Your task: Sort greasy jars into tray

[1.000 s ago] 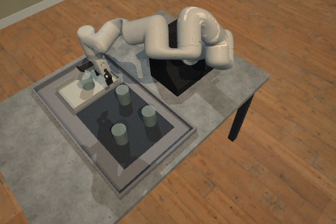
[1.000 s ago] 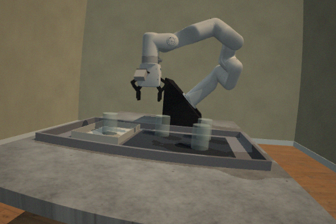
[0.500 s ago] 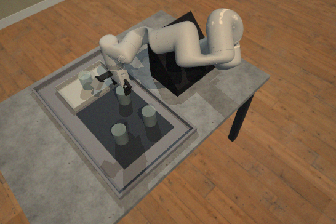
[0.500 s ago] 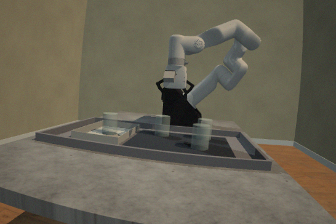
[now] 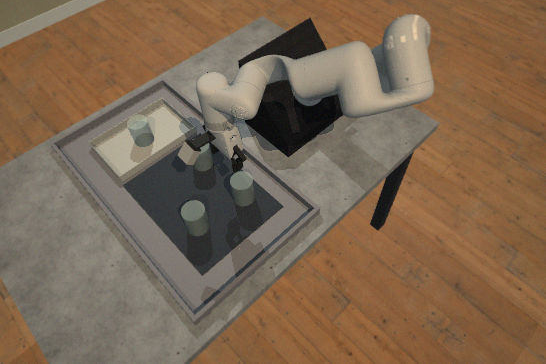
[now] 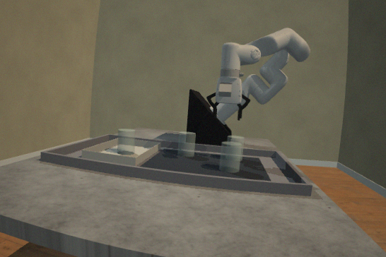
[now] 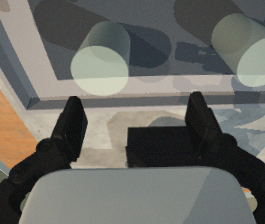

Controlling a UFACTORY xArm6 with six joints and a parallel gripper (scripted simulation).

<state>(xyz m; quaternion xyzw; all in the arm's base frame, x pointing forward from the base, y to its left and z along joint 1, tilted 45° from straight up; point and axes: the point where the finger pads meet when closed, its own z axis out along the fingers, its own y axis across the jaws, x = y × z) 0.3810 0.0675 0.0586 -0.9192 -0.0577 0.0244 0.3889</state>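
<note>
The dark mat lies 90 mm ahead of my hand, 50 mm to the right of it and 170 mm below it. The rest, counted from my hand: cream tray (120 mm ahead, 370 mm to the right, 160 mm below).
</note>
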